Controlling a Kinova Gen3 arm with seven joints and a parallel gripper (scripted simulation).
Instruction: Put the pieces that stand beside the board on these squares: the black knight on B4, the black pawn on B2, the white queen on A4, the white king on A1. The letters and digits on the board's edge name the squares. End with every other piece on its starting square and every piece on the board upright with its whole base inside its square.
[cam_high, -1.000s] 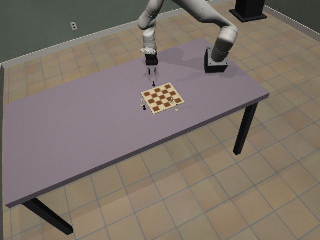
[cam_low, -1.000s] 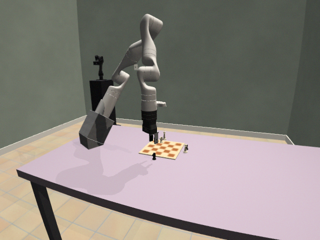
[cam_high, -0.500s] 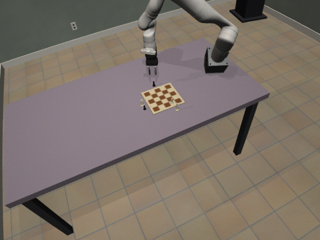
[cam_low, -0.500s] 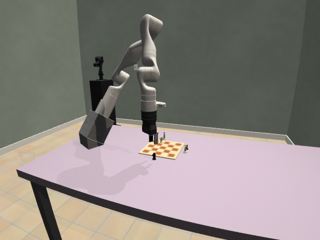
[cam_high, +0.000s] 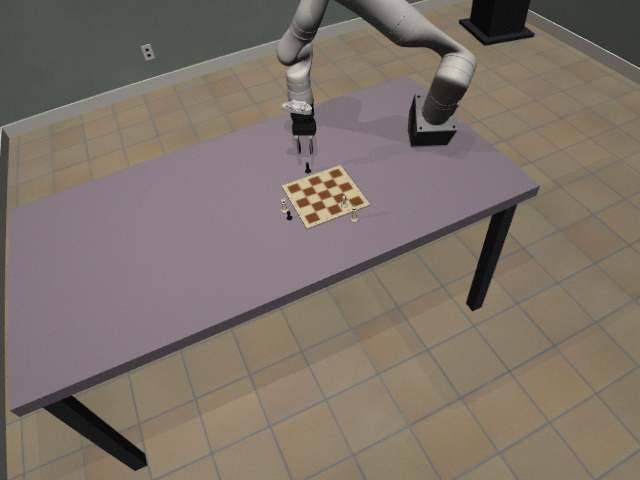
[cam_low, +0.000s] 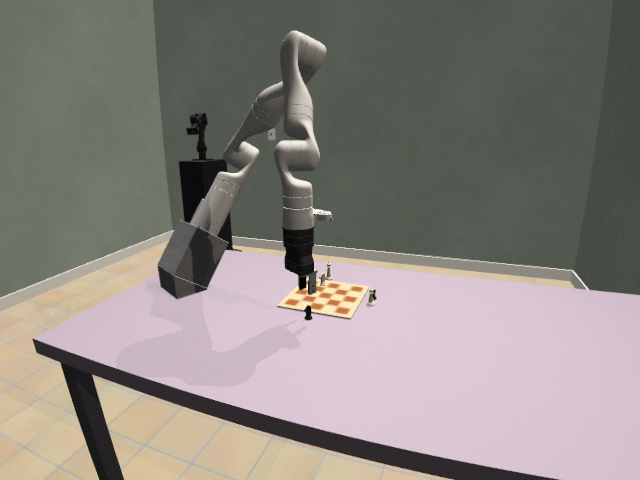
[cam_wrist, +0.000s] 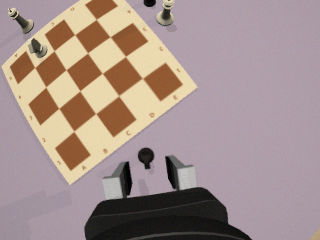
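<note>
Right now the black knight is 8 cm below my hand. From my hand the other things lie so: black pawn (11 cm ahead, 20 cm to the left, 9 cm below); chessboard (2 cm behind, 14 cm to the left, 10 cm below).
</note>
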